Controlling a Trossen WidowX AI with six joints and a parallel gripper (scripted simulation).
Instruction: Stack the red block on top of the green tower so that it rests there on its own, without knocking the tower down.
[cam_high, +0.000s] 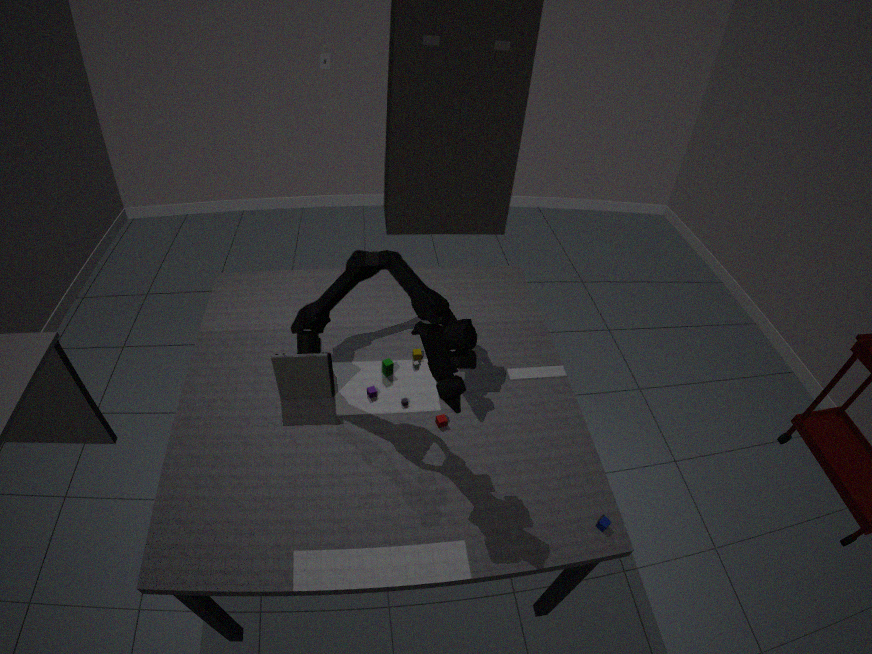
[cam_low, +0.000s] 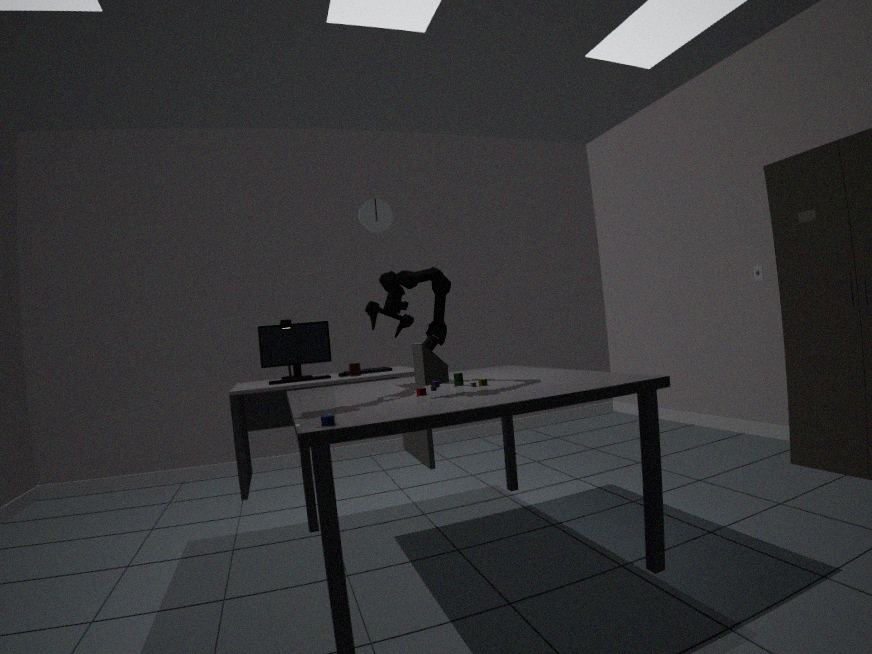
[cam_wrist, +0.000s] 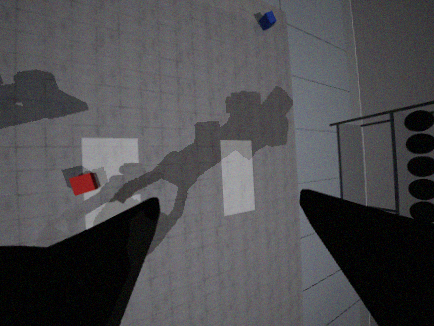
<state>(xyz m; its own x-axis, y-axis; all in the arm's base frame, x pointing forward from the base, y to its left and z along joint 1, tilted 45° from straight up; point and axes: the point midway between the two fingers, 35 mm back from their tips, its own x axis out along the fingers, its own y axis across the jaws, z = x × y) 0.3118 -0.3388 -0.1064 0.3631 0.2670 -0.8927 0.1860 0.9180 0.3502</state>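
My gripper tip is now 20 mm short of the red block, 120 mm to the right of it and 240 mm above it. Also, from my gripper tip: small dark block (70 mm behind, 220 mm to the left, 240 mm below); then purple block (160 mm behind, 280 mm to the left, 240 mm below); then yellow block (20 mm ahead, 410 mm to the left, 240 mm below).
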